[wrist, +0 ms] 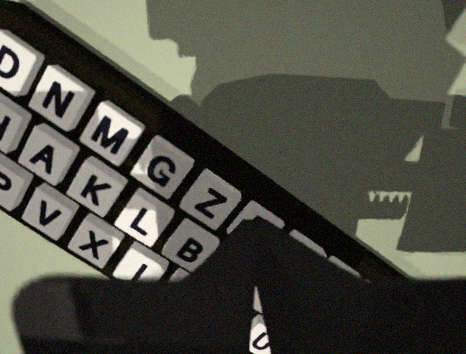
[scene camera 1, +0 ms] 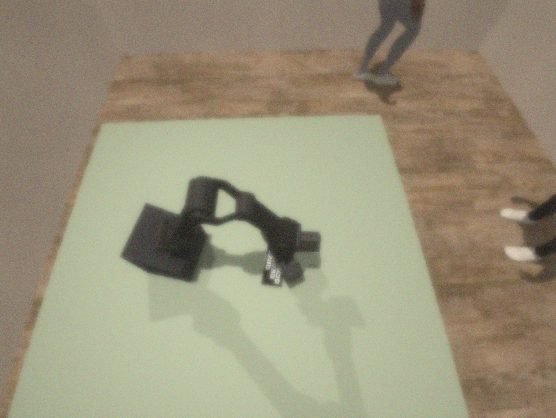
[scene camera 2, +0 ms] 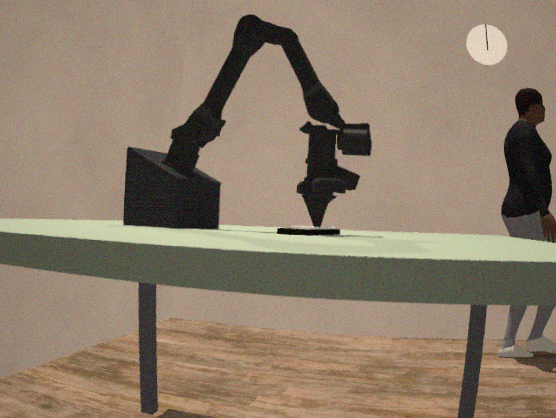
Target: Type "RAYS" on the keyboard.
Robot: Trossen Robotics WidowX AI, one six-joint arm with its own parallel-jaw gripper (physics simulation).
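Places are measured from the arm's base along level axes (x ahead, y left, z up), in millimetres.
Where they show: gripper, fingertip midpoint: (wrist: pixel 253 232) (scene camera 1: pixel 280 259) (scene camera 2: pixel 316 228); arm's base at its link origin: (scene camera 1: pixel 167 241) (scene camera 2: pixel 177 166).
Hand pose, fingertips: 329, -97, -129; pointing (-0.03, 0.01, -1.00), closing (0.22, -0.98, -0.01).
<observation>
Each offset is from my fingertips to the top centre of the thing, as dx, dy, dz.
The black keyboard @(-12, +15, +4) (scene camera 1: pixel 272 276) (scene camera 2: pixel 308 231) (wrist: pixel 165 117) with pale letter keys lies flat on the green table. In the wrist view it runs diagonally; the A key @(+11, +71, +4) (wrist: pixel 48 154) is at the left, between the N key @(+30, +69, +4) (wrist: pixel 61 100) and the V key @(-10, +70, +4) (wrist: pixel 50 214). My gripper (scene camera 2: pixel 317 226) (wrist: pixel 253 232) is shut and empty, pointing down, its tips at or just above the keys right of the middle of the keyboard. The fingers cover the keys right of Z @(+9, +17, +4) (wrist: pixel 210 200) and B @(-10, +20, +4) (wrist: pixel 189 248). The R, Y and S keys cannot be made out; whether a key is pressed cannot be told.
The arm's dark base block (scene camera 1: pixel 165 242) (scene camera 2: pixel 170 195) stands on the green table (scene camera 1: pixel 240 150) (scene camera 2: pixel 280 275), left of the keyboard. The arm's shadows fall across the table. A person (scene camera 2: pixel 527 165) stands beyond the table, and a round clock (scene camera 2: pixel 486 44) hangs on the wall.
</observation>
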